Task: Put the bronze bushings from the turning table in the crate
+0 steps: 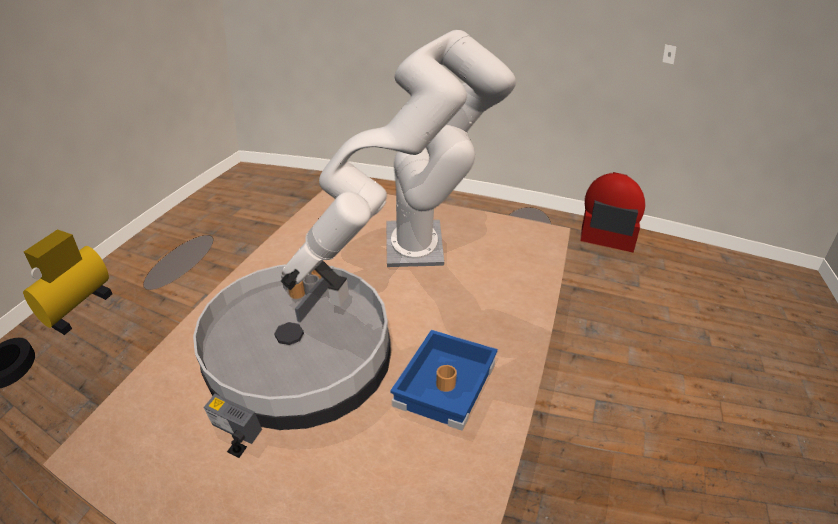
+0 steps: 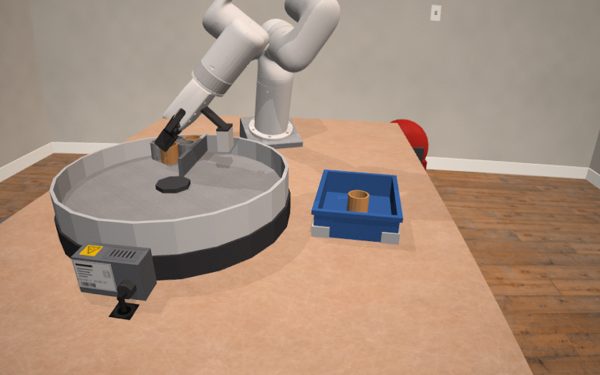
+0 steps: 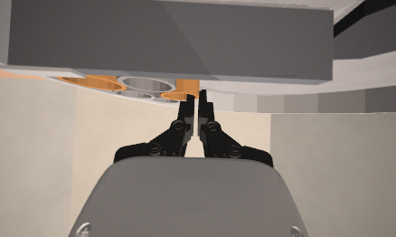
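Right now the blue crate is 110 mm ahead of my hand, 380 mm to the left of it and 80 mm below it. Round my hand: turning table: 120 mm ahead, 40 mm to the left, 60 mm below.
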